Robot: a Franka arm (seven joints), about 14 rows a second.
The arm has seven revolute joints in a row. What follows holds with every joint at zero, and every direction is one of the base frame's.
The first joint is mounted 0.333 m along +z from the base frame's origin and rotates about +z.
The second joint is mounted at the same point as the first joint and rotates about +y.
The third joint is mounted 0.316 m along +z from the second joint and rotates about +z.
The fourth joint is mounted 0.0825 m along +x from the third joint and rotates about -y.
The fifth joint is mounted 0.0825 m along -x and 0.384 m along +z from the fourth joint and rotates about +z.
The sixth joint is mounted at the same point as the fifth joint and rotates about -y.
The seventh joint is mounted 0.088 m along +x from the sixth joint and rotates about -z.
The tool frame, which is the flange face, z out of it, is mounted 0.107 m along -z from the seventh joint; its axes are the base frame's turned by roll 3.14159, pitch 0 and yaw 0 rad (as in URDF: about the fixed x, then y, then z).
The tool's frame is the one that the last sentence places.
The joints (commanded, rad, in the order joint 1, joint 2, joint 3, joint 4, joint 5, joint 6, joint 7), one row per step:
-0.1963, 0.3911, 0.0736, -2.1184, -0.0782, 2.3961, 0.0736
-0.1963, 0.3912, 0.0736, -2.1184, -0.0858, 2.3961, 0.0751
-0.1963, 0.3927, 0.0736, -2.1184, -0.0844, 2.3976, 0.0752
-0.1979, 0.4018, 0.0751, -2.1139, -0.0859, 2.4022, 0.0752
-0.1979, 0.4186, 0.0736, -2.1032, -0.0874, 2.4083, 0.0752
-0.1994, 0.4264, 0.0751, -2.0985, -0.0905, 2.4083, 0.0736
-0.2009, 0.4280, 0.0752, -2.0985, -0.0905, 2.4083, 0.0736
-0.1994, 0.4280, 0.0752, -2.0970, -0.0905, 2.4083, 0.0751
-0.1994, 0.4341, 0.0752, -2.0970, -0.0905, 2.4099, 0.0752
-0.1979, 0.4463, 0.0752, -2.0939, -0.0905, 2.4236, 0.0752
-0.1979, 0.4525, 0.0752, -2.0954, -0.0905, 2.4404, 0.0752
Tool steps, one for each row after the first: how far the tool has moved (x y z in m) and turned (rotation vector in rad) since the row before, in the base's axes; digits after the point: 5 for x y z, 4 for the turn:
-0.00002, -0.00006, -0.00006, -0.0046, 0.0005, 0.0046
0.00000, 0.00004, -0.00073, 0.0010, -0.0001, -0.0012
0.00116, -0.00014, -0.00311, 0.0006, -0.0002, 0.0010
0.00259, -0.00113, -0.00516, 0.0001, 0.0000, -0.0003
0.00081, -0.00011, -0.00269, -0.0001, 0.0030, 0.0038
-0.00030, -0.00075, -0.00091, 0.0004, 0.0016, -0.0014
0.00067, 0.00076, 0.00055, -0.0004, -0.0015, 0.0000
-0.00059, 0.00015, -0.00335, 0.0011, 0.0044, -0.0001
0.00128, 0.00091, -0.00480, 0.0012, -0.0048, 0.0017
0.00054, 0.00018, -0.00280, 0.0005, -0.0092, 0.0004

